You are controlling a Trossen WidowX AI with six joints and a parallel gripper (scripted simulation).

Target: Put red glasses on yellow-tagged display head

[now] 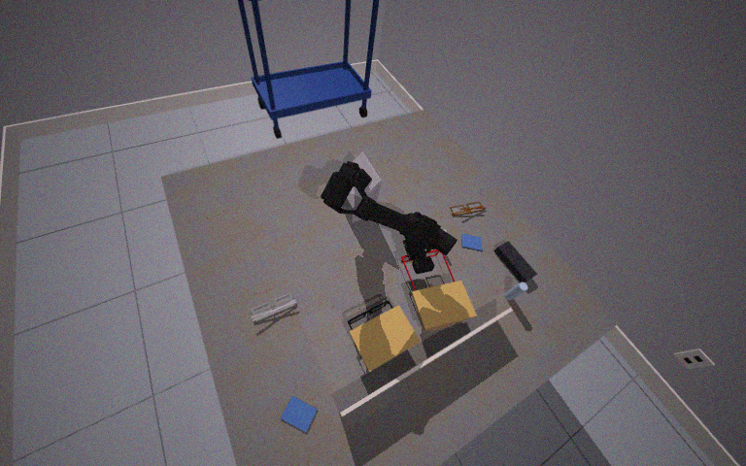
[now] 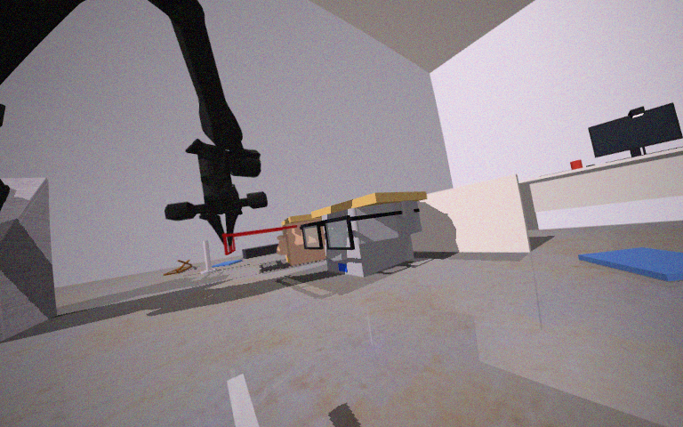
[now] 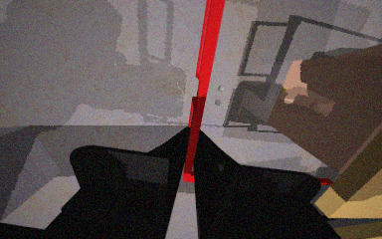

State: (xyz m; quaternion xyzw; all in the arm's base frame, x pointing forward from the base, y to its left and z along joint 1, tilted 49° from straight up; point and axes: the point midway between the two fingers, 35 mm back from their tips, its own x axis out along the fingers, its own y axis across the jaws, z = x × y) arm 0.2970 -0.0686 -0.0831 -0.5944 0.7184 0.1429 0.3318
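My gripper tip is now 170 mm short of the tan head, 10 mm to the left of it and 10 mm above it. From my gripper tip the other things lie so: white panel (300 mm ahead, 140 mm to the right, 10 mm below); grey head (150 mm ahead, 230 mm to the right, 10 mm below); white post (20 mm behind, 170 mm to the left, 40 mm below).
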